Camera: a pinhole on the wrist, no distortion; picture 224 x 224 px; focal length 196.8 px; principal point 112.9 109.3 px. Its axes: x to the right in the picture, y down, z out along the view. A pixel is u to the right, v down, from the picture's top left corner.
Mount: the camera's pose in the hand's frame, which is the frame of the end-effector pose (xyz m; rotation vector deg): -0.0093 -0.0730 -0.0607 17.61 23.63 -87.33
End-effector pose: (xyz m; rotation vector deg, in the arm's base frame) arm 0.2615 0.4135 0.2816 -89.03 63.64 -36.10
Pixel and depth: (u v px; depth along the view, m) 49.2 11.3 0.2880
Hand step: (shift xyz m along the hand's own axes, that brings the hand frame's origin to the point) -0.1327 -0.1214 0.2469
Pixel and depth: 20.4 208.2 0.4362
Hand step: 0.2392 -0.0759 0.4069
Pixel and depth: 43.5 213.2 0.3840
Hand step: 0.2192 -0.1156 0.3303
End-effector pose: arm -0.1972 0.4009 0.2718 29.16 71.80 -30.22
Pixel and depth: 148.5 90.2 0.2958
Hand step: -0.0177 -0.2529 0.1817
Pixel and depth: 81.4 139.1 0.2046
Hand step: 0.0356 -0.1334 0.1348
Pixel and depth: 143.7 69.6 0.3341
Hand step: -0.0537 -0.2699 0.2189
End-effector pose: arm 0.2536 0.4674 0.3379 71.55 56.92 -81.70
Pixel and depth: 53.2 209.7 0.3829
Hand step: 0.2117 -0.1326 0.3212
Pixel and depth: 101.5 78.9 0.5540
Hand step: -0.0568 -0.2923 0.4540
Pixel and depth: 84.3 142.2 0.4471
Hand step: 0.0958 -0.2106 0.3632
